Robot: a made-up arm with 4 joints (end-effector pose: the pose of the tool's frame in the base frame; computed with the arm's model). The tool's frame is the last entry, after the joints.
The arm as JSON. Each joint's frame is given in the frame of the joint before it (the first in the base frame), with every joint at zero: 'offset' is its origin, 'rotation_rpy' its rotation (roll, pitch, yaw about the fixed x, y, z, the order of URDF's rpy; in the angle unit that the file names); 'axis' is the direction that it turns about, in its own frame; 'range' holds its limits. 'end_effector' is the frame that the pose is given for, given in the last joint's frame.
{
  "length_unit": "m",
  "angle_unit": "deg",
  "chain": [
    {
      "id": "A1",
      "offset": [
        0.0,
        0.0,
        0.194
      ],
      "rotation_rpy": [
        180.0,
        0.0,
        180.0
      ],
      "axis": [
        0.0,
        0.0,
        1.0
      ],
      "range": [
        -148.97,
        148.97
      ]
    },
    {
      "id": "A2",
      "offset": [
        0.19,
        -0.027,
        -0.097
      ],
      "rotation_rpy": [
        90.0,
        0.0,
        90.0
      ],
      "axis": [
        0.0,
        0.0,
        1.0
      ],
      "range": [
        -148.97,
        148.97
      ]
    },
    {
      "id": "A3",
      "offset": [
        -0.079,
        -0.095,
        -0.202
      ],
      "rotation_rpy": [
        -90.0,
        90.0,
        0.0
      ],
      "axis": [
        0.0,
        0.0,
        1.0
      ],
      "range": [
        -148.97,
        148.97
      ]
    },
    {
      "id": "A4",
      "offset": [
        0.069,
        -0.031,
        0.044
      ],
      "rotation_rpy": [
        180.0,
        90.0,
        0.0
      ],
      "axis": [
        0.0,
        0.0,
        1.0
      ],
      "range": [
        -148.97,
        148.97
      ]
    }
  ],
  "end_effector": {
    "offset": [
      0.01,
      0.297,
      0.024
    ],
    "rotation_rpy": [
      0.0,
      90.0,
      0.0
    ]
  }
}
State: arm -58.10 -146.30 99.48 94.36
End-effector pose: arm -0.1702 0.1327 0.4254 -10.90 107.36 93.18
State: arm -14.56 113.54 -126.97 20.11
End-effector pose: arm -0.2637 -0.0404 0.5199 -83.10 100.83 107.06
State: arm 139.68 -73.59 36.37 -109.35
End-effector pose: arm -0.2537 0.2948 0.2229 -36.33 141.52 12.17
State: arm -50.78 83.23 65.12 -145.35
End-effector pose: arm -0.2286 -0.0299 0.5264 81.55 -34.71 68.90
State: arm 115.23 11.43 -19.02 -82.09
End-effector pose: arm 0.0180 -0.0464 0.6318 55.77 -57.14 -84.77
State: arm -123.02 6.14 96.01 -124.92
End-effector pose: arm 0.1629 -0.0601 0.5897 124.08 26.19 21.78
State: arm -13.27 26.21 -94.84 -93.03
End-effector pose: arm -0.0190 0.0934 0.6177 40.79 92.67 59.83
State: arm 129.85 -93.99 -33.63 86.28
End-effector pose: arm 0.1566 -0.1517 0.3041 -33.96 -26.17 -125.19
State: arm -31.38 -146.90 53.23 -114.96
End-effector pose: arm -0.0107 -0.0667 -0.0704 -87.50 -42.74 81.28
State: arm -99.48 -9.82 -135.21 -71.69
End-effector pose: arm 0.2249 -0.0647 0.6002 29.02 -71.41 -105.30
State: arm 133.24 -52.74 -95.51 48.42
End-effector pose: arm 0.2060 0.1176 0.1462 -65.76 -31.96 -54.94
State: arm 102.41 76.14 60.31 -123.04
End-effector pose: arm 0.2278 0.0387 0.5432 -23.00 -78.06 -76.34
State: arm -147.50 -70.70 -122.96 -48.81
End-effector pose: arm 0.3511 0.1858 0.2325 -34.36 -43.56 -58.89
